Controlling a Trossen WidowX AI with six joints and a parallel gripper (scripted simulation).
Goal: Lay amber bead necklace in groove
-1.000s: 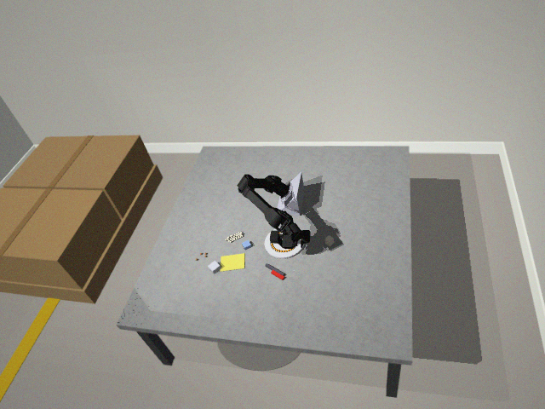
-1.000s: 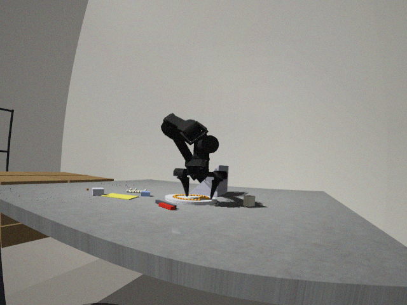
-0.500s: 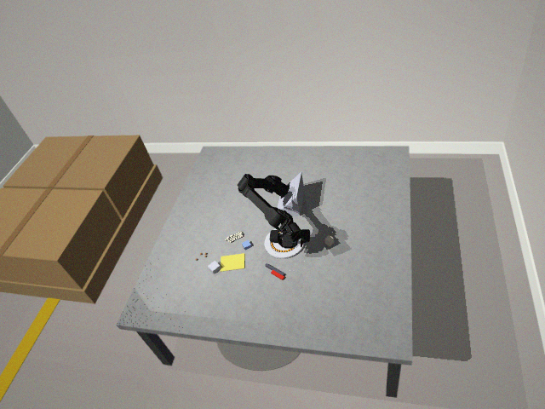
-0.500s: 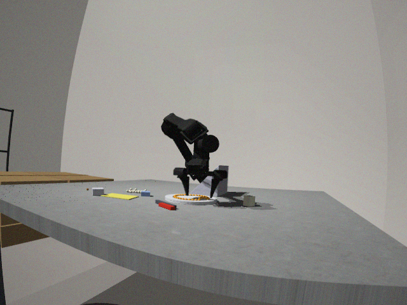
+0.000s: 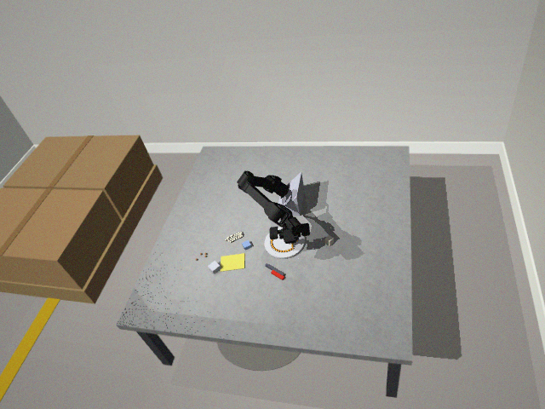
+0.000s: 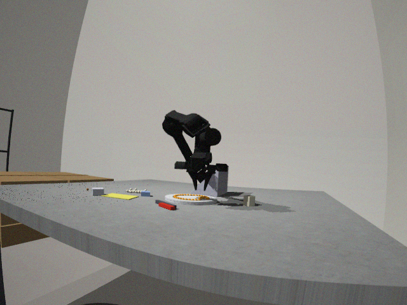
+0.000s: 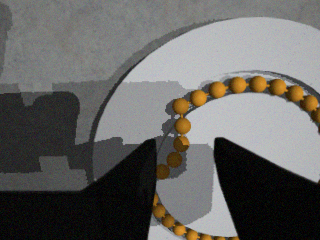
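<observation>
The round bead board is 30 mm behind my gripper tip, 50 mm to the right of it and 40 mm below it. Also, from my gripper tip: blue cube: 10 mm ahead, 240 mm to the right, 40 mm below; cream cube: 50 mm behind, 170 mm to the left, 30 mm below; red-handled tool: 150 mm ahead, 50 mm to the right, 40 mm below.
</observation>
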